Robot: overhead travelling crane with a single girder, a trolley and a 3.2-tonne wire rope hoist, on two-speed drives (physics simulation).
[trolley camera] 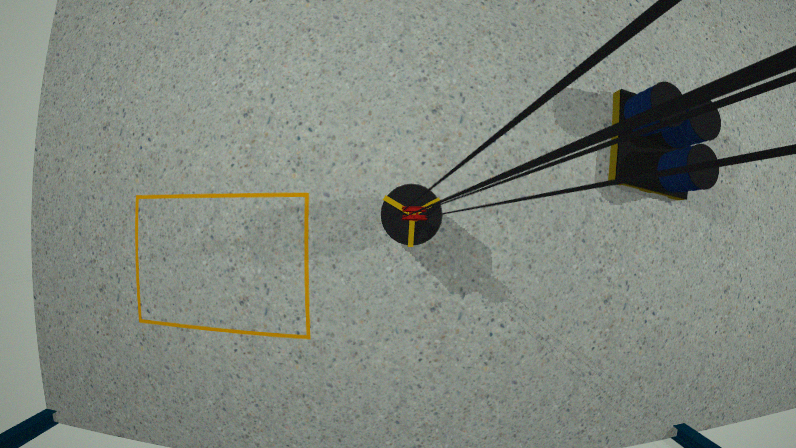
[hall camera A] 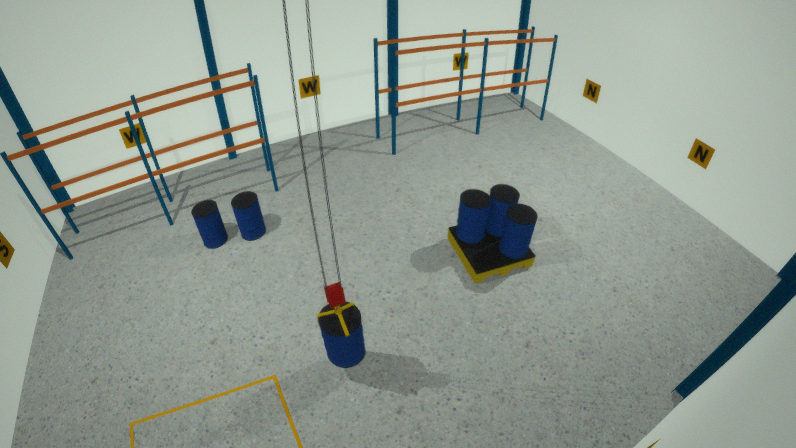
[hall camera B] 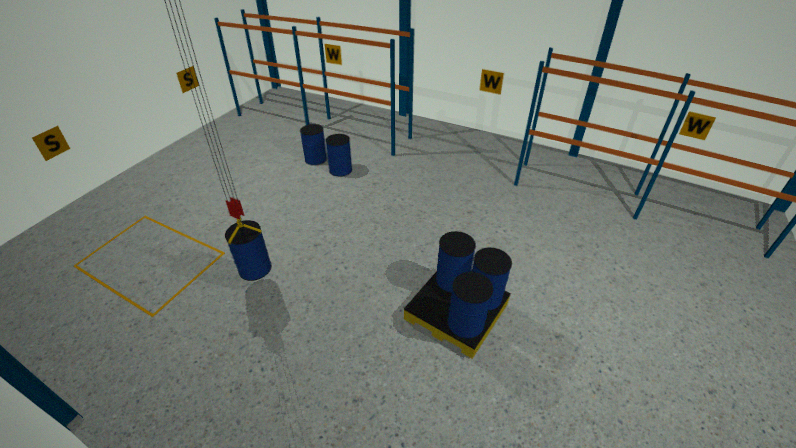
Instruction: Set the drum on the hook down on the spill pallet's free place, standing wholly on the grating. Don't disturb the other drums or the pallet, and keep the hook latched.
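Observation:
A blue drum [hall camera A: 345, 349] [hall camera B: 251, 258] [trolley camera: 396, 227] with a black lid hangs above the floor from yellow sling legs. My hook [hall camera A: 337, 309] [hall camera B: 240, 222] [trolley camera: 412, 213], under the red hook block [hall camera A: 334, 294] [hall camera B: 235, 208], is shut on the sling; its latch is too small to make out. The spill pallet [hall camera A: 504, 271] [hall camera B: 440, 333] [trolley camera: 614, 116], yellow with black grating, stands well apart from the hanging drum. It bears three blue drums; its free place is the near-left corner in hall camera A, the left corner in hall camera B and the lower left in the trolley view.
Two more blue drums [hall camera A: 209, 225] [hall camera A: 248, 217] [hall camera B: 313, 145] [hall camera B: 339, 155] stand on the floor near a rack. A yellow floor outline [hall camera A: 203, 399] [hall camera B: 186, 285] [trolley camera: 306, 261] lies beside the hanging drum, on the side away from the pallet. Racks with orange beams stand along the W wall.

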